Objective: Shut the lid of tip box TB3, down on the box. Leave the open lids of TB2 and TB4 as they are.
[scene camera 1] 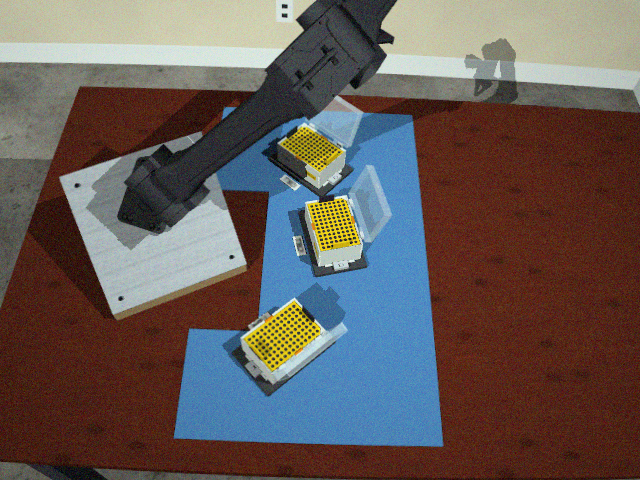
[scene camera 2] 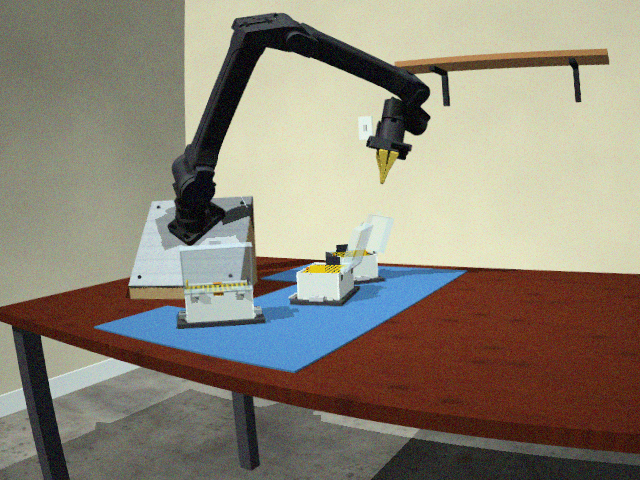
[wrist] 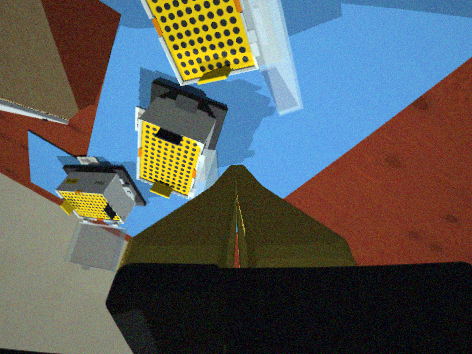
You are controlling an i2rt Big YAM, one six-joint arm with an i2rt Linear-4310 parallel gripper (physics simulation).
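Frame: origin at the arm's base, x ahead, y left, z up, level; centimetres.
Seen in the pictures: gripper, between the fingertips: (scene camera 2: 381, 183) (wrist: 236, 176); arm's base, origin of its link: (scene camera 1: 150, 195) (scene camera 2: 197, 222).
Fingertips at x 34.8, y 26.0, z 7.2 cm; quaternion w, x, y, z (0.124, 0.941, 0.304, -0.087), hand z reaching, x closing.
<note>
Offsets run from my fingertips to a thing's middle. "spot": to the spot under its first point. Level surfaces: height alone.
Tip box TB3 {dx -9.3, dy -45.5, dz -18.9 cm} (scene camera 1: 281, 335) (scene camera 2: 219, 310) (wrist: 200, 35), yellow-topped and white, is the box nearest scene camera 2. Its clear lid {dx -3.7, dy -51.0, dz -11.7 cm} (scene camera 1: 336, 333) (scene camera 2: 217, 263) (wrist: 282, 85) stands open, roughly upright. The middle box TB2 {dx -1.5, dy -22.1, dz -15.8 cm} (scene camera 1: 333, 222) (scene camera 2: 317, 286) (wrist: 170, 157) has its lid {spot: dx +5.5, dy -20.1, dz -11.9 cm} (scene camera 1: 372, 204) (scene camera 2: 359, 240) open, leaning outward. The far box TB4 {dx -8.1, dy -3.9, dz -18.9 cm} (scene camera 1: 310, 147) (scene camera 2: 367, 268) (wrist: 87, 205) has its lid (scene camera 1: 341, 118) (scene camera 2: 381, 232) (wrist: 97, 246) open. Labels are unreadable. My gripper (scene camera 2: 382, 181) (wrist: 236, 176) is shut and empty, high above the boxes, touching none; its fingers do not show in scene camera 1.
The boxes stand on a blue mat {dz -22.2 cm} (scene camera 1: 387, 361) (scene camera 2: 289, 346) on the red-brown table {dz -22.5 cm} (scene camera 1: 516, 310) (scene camera 2: 491, 361). The arm's tilted base block (scene camera 1: 180, 268) (scene camera 2: 155, 258) stands left of them. A wall shelf (scene camera 2: 506, 59) is behind the arm.
</note>
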